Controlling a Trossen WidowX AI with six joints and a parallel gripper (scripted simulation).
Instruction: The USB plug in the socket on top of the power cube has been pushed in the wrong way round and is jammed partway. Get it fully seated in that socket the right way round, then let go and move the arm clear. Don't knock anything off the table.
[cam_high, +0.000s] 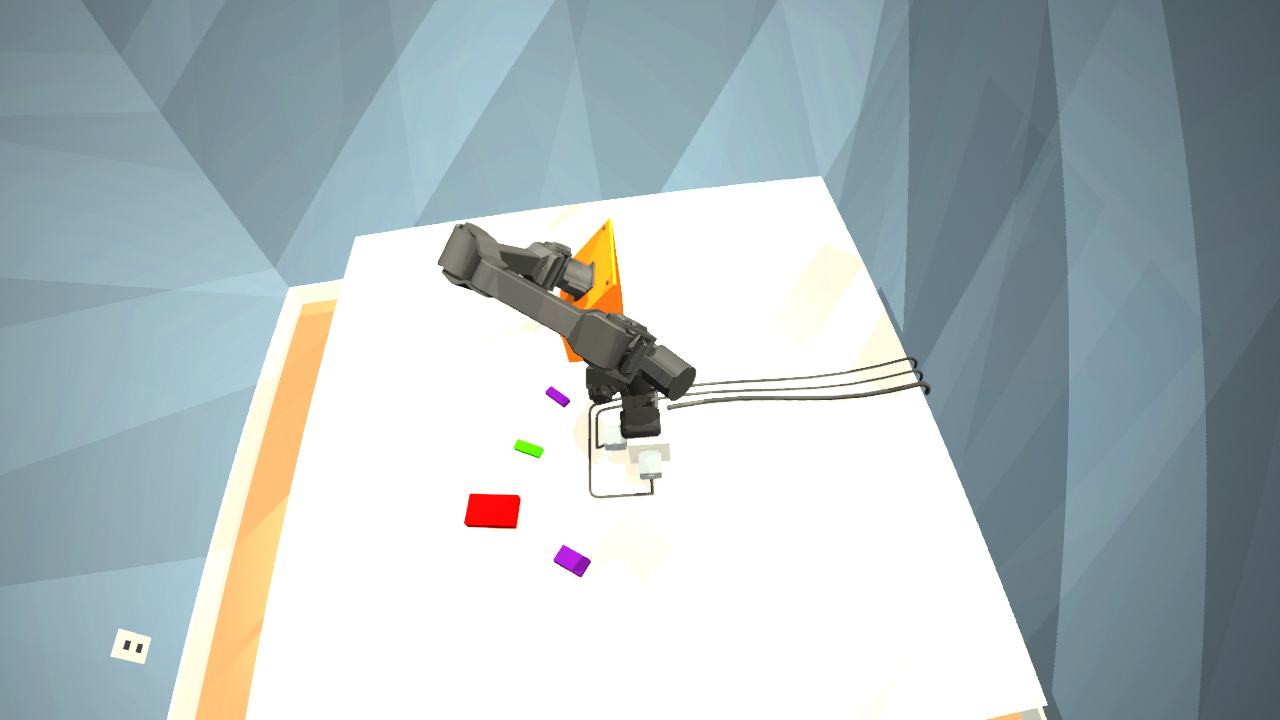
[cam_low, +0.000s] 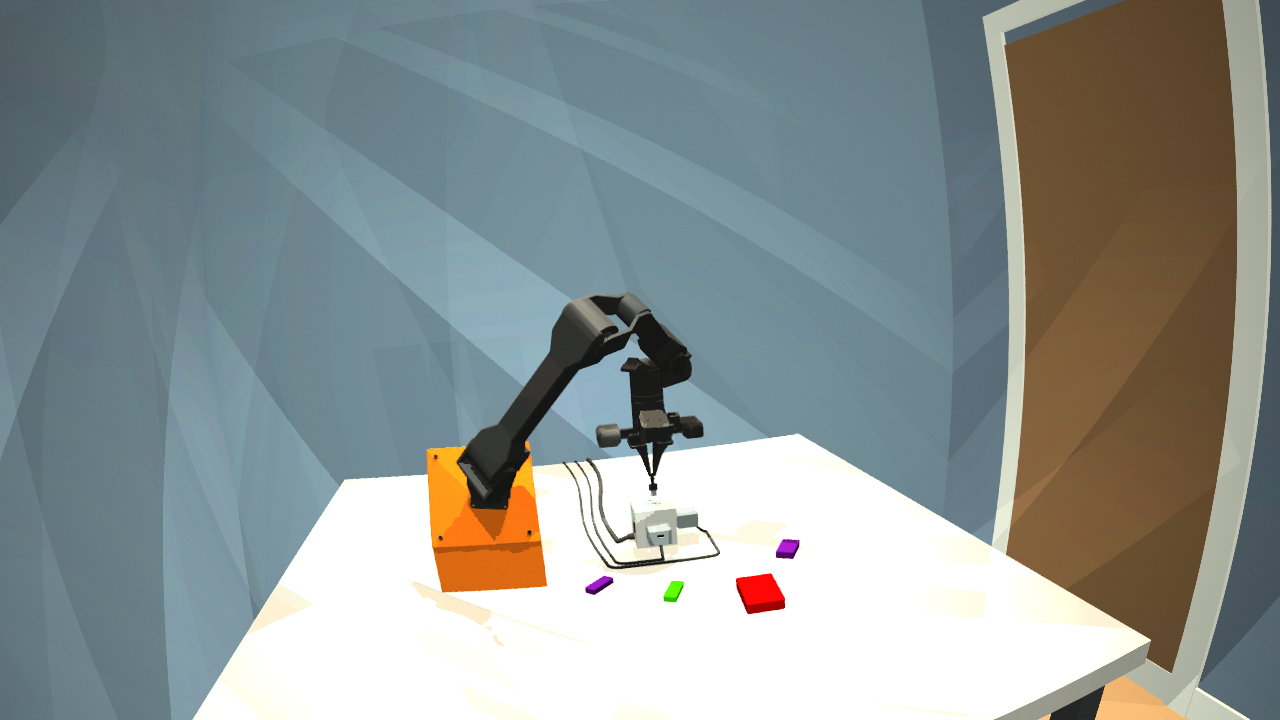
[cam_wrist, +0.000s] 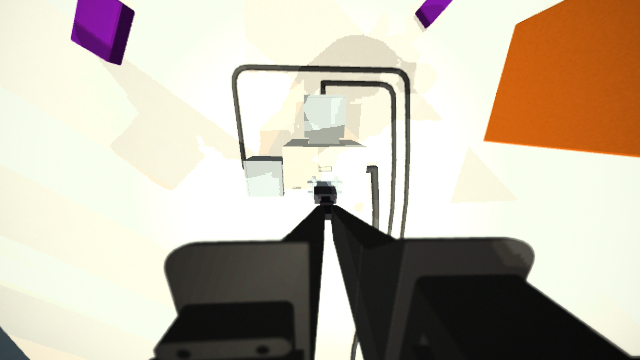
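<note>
Right now the black USB plug is 2 cm below my gripper tip. The rest, counted from my gripper tip: metal-rimmed socket 6 cm below; green block 23 cm to the right, 13 cm below; red block 29 cm to the right, 13 cm ahead, 12 cm below.
</note>
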